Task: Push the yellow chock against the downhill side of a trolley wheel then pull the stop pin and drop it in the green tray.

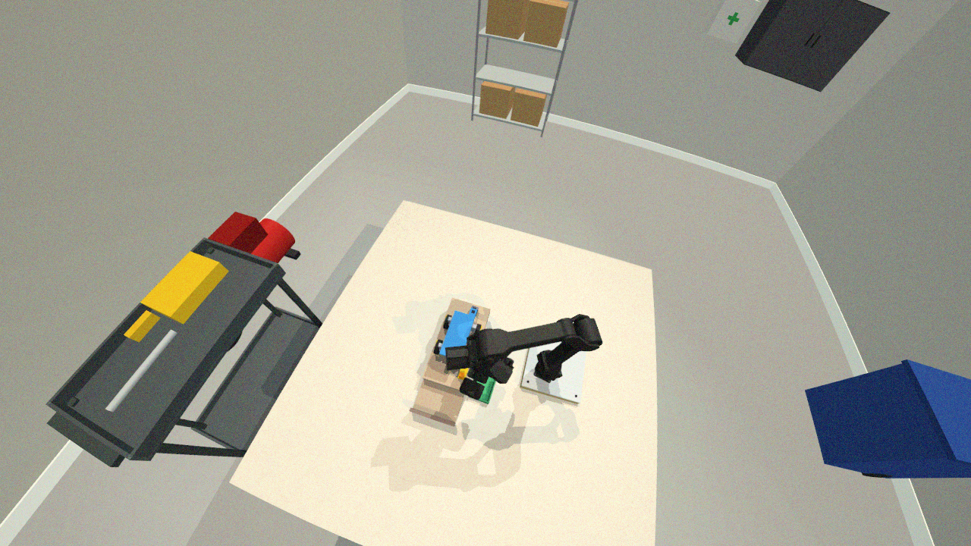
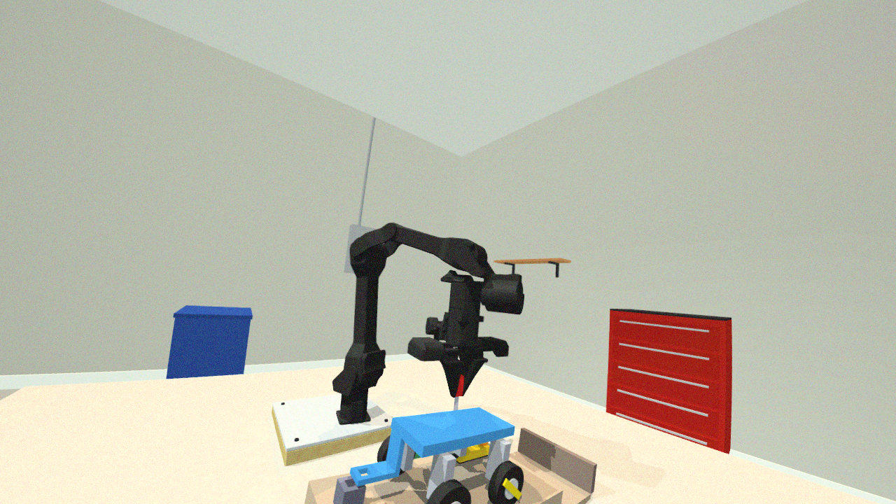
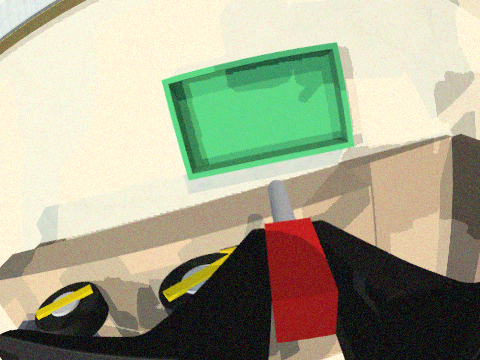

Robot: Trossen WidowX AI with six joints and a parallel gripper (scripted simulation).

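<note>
The green tray is 14 cm below my gripper tip and 2 cm behind it. Also, from my gripper tip: red-headed stop pin: right at my gripper tip; blue-topped trolley: 12 cm ahead, 8 cm to the right, 3 cm below; yellow chock: 6 cm below, 5 cm ahead.
</note>
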